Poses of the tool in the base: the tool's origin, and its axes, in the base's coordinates. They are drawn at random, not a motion.
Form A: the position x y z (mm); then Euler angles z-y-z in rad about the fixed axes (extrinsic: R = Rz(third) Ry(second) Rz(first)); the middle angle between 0 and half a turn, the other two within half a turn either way.
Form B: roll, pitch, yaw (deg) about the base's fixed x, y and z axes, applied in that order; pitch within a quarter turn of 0, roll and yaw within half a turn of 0; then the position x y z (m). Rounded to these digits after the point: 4 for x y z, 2 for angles.
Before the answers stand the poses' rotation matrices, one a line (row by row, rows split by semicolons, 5 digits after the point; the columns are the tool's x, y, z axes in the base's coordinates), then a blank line. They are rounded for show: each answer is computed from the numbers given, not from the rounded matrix.
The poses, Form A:
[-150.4 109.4 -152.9 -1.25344 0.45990 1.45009]
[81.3 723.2 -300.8 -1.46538 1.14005 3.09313]
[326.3 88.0 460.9 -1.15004 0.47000 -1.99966]
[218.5 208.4 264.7 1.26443 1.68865 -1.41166]
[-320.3 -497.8 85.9 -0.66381 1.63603 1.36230]
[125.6 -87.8 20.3 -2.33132 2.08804 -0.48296]
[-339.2 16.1 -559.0 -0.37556 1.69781 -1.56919]
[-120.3 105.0 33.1 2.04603 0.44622 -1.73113]
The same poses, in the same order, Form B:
0.97682 -0.20727 0.05345; 0.16320 0.88273 0.44063; -0.13851 -0.42169 0.89610
0.00429 -0.41984 -0.90759; 0.99541 -0.08498 0.04402; -0.09561 -0.90361 0.41755
-0.98155 0.03305 -0.18833; 0.04839 -0.90996 -0.41187; -0.18498 -0.41339 0.89157
0.93577 0.31555 0.15737; 0.18610 -0.06290 -0.98052; -0.29950 0.94682 -0.11758
0.59215 -0.77891 0.20655; -0.17776 0.12374 0.97626; -0.78598 -0.61481 -0.06519
-0.03458 -0.63738 0.76977; -0.79990 -0.44409 -0.40365; 0.59913 -0.62970 -0.49449
-0.36698 0.93023 0.00159; 0.11725 0.04796 -0.99194; -0.92281 -0.36384 -0.12667
0.94368 -0.32362 -0.06890; 0.26550 0.86488 -0.42602; 0.19746 0.38374 0.90208

[-25.20 7.96 9.48 -0.1504 0.1094 -0.1529]
[-65.20 5.49 89.75 0.0813 0.7232 -0.3008]
[-24.88 10.66 177.18 0.3263 0.0880 0.4609]
[97.08 17.43 11.25 0.2185 0.2084 0.2647]
[-96.05 51.81 -16.71 -0.3203 -0.4978 0.0859]
[-128.14 -36.81 -92.48 0.1256 -0.0878 0.0203]
[-109.20 67.34 162.28 -0.3392 0.0161 -0.5590]
[23.04 -11.39 15.71 -0.1203 0.1050 0.0331]

